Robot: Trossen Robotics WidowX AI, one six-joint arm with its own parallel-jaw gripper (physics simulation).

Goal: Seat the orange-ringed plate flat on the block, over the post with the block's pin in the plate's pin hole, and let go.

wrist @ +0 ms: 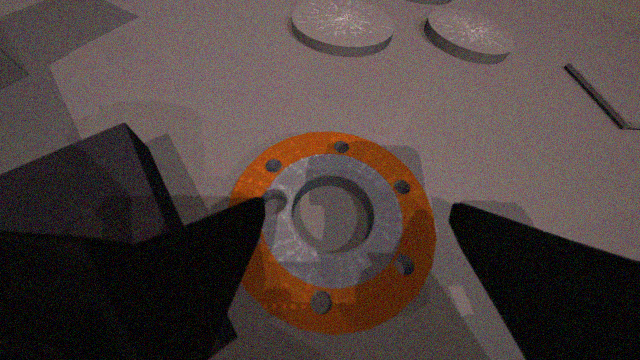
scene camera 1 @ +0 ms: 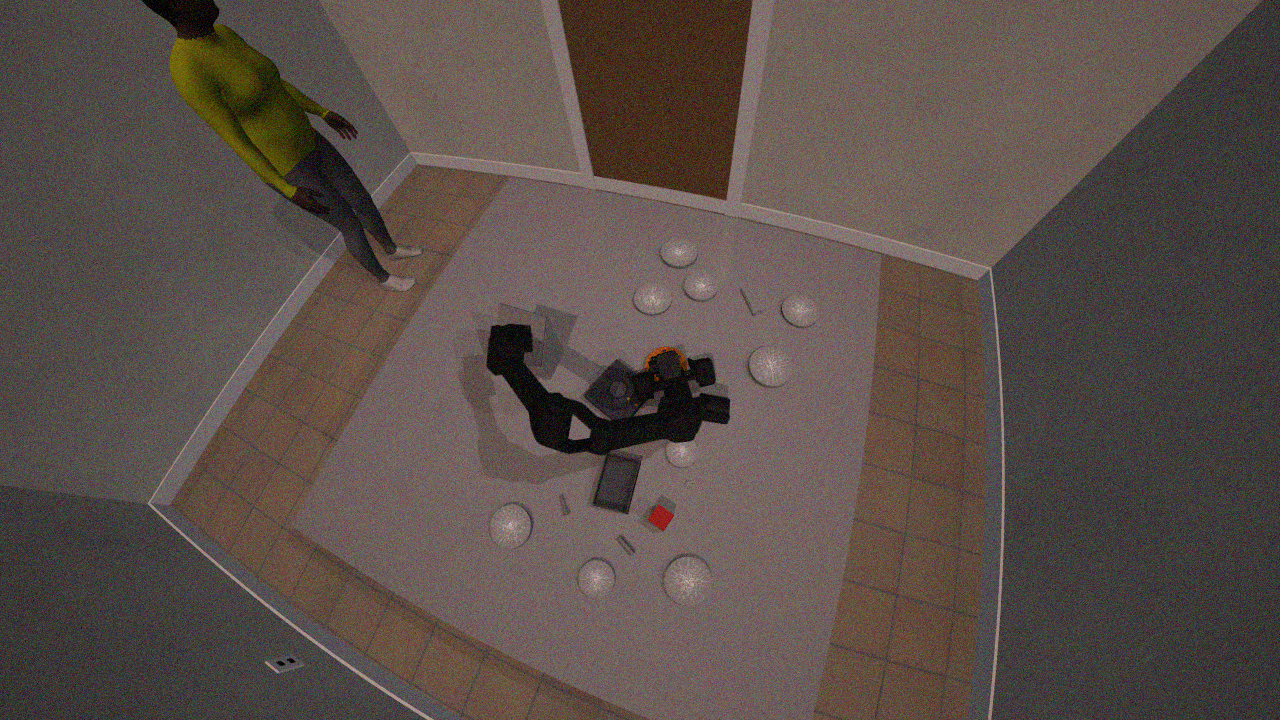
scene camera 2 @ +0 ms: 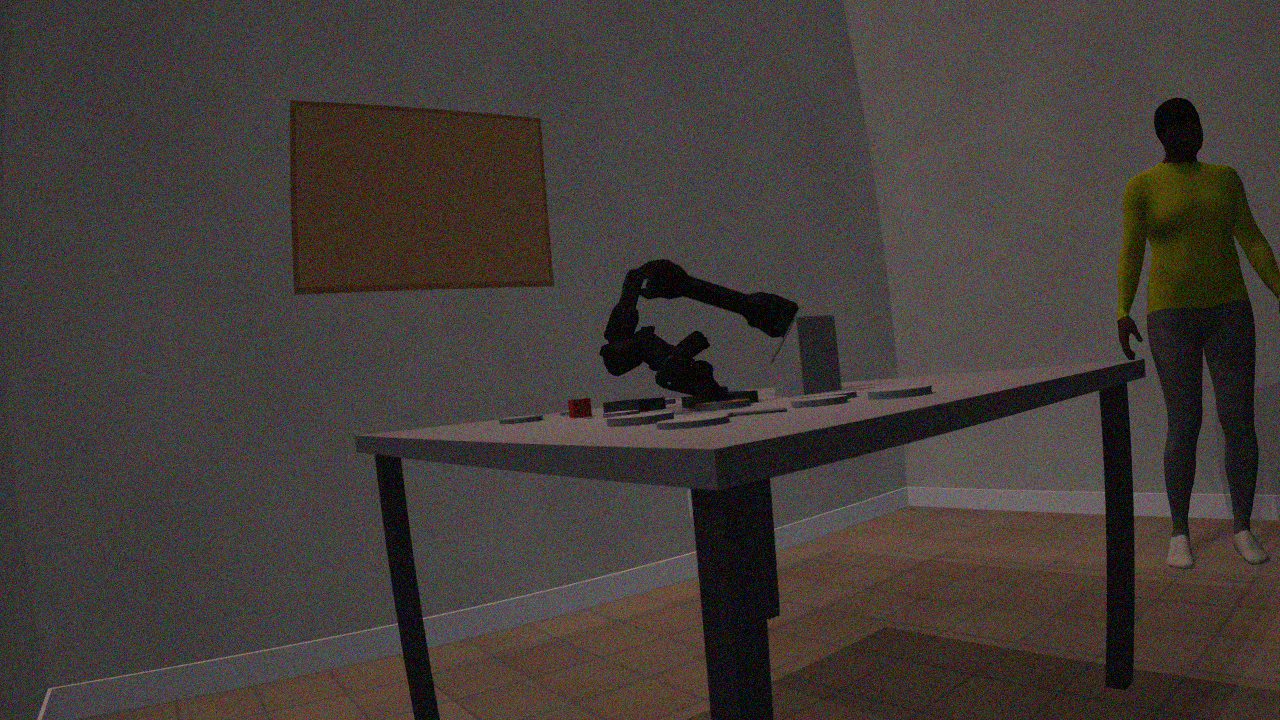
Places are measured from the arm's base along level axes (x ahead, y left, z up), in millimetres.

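Pixels of known places: gripper, fingertip midpoint: (wrist: 357,209) (scene camera 2: 719,397); arm's base at its link origin: (scene camera 1: 520,337) (scene camera 2: 800,339).
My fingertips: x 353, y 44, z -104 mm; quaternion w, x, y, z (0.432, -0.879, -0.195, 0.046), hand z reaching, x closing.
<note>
Ahead of a thing's pixels: the offset from my fingertips to its top centre. "*": to the spot under its first point. Level surfaces: height alone.
The orange-ringed plate {dx -10, dy -2, dz -8 mm} (scene camera 1: 657,351) (wrist: 387,225) lies flat on the table beside the block, with its large centre hole open. Its pin hole {* dx -44, dy -6, dz -20 mm} (wrist: 275,201) is on the left in the wrist view, by the left fingertip. The dark block {dx -108, dy -96, dz +18 mm} (scene camera 1: 600,394) (wrist: 85,185) is left of the plate; its round post {* dx -107, dy -97, dz +18 mm} (scene camera 1: 618,389) and small yellow pin {* dx -77, dy -113, dz +7 mm} (scene camera 1: 629,399) show in scene camera 1 but not in the wrist view. My gripper (scene camera 1: 668,374) (wrist: 357,209) is open and empty above the plate. The left finger overlaps the plate's left edge in view; the right finger is past its right edge.
A dark tray {dx -63, dy -309, dz +4 mm} (scene camera 1: 617,483) and a red cube {dx +49, dy -364, dz +19 mm} (scene camera 1: 660,516) (scene camera 2: 580,407) stand on the table {dz -21 mm} (scene camera 1: 402,447). Several pale discs {dx +250, dy +44, dz -8 mm} (scene camera 1: 770,366) {dx -84, dy +194, dz -11 mm} (wrist: 342,25) lie around, with a thin bent rod {dx +186, dy +237, dz -15 mm} (scene camera 1: 750,301) (wrist: 595,97). A grey upright box (scene camera 2: 818,353) stands near the arm's base.
</note>
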